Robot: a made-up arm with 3 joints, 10 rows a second.
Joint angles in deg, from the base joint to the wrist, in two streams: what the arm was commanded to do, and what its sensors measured. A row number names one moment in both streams.
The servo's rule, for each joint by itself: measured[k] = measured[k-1] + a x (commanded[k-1-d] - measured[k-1]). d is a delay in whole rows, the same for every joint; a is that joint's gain. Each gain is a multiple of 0.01, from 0.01 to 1. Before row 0 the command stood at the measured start. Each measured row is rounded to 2 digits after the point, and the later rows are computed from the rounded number. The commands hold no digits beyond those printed.
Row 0, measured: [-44.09 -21.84 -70.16]
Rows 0 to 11, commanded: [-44.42 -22.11 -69.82]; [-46.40 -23.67 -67.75]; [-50.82 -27.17 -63.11]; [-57.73 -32.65 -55.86]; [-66.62 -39.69 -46.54]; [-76.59 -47.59 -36.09]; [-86.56 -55.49 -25.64]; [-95.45 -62.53 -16.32]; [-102.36 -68.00 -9.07]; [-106.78 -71.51 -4.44]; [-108.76 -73.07 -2.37]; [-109.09 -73.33 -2.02]
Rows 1 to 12, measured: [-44.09 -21.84 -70.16]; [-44.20 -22.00 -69.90]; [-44.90 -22.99 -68.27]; [-46.79 -25.46 -64.35]; [-50.29 -29.70 -57.90]; [-55.52 -35.59 -49.27]; [-62.26 -42.67 -39.25]; [-70.04 -50.23 -28.91]; [-78.17 -57.49 -19.34]; [-85.91 -63.69 -11.53]; [-92.59 -68.30 -6.14]; [-97.76 -71.11 -3.27]
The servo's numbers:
d 1
a 0.32 0.59 0.76

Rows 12 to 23, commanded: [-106.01 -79.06 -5.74]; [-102.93 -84.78 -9.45]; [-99.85 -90.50 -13.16]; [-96.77 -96.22 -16.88]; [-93.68 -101.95 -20.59]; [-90.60 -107.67 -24.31]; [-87.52 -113.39 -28.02]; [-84.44 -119.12 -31.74]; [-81.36 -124.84 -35.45]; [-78.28 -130.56 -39.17]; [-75.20 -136.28 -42.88]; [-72.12 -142.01 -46.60]
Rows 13 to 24, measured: [-101.39 -72.42 -2.32]; [-102.87 -76.34 -4.92]; [-102.89 -81.32 -8.36]; [-101.92 -86.74 -12.01]; [-100.27 -92.33 -15.71]; [-98.16 -98.01 -19.42]; [-95.74 -103.71 -23.14]; [-93.11 -109.42 -26.85]; [-90.34 -115.14 -30.57]; [-87.47 -120.86 -34.28]; [-84.53 -126.58 -38.00]; [-81.54 -132.30 -41.71]
